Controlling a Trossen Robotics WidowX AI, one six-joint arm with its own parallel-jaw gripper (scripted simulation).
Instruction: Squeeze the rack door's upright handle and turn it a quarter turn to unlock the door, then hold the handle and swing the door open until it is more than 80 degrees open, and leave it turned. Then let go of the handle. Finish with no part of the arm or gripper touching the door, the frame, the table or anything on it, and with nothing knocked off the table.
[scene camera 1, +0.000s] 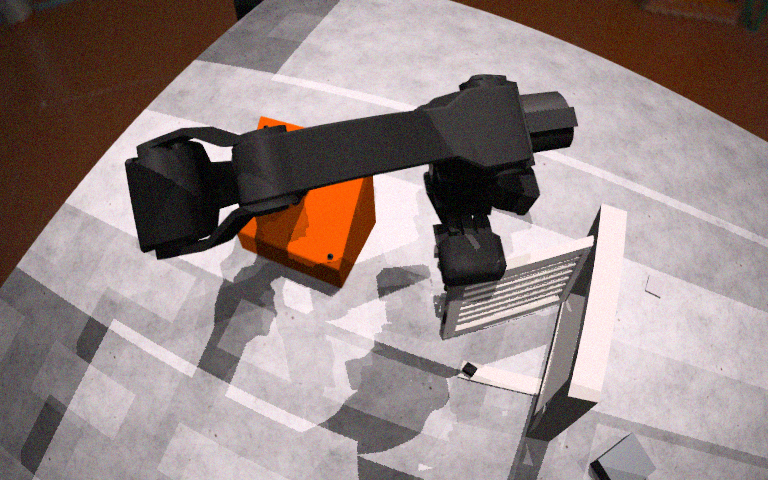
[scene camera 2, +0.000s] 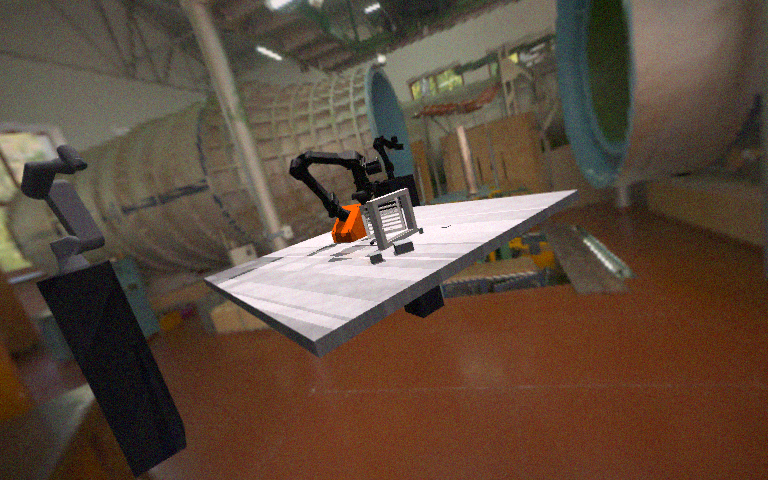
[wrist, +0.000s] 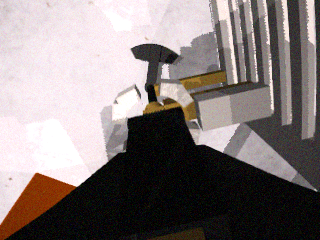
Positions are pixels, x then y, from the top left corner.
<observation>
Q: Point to my gripper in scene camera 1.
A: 452, 241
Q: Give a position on a grey slatted rack door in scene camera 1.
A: At 534, 281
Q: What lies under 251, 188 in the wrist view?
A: My gripper.
</observation>
